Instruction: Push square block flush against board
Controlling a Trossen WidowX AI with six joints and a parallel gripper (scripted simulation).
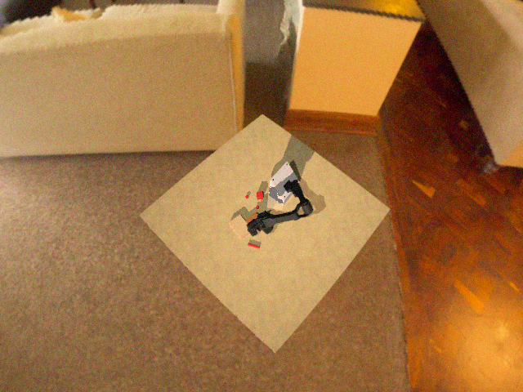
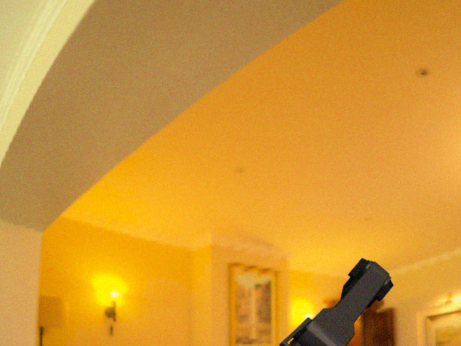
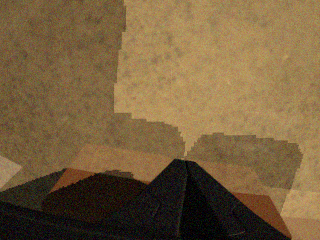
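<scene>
Right now my gripper tip is 2 cm past the brown square block, 6 cm to the left of it and 1 cm below it. From my gripper tip the other things lie so: pale tan board: 8 cm ahead, 11 cm to the right.
</scene>
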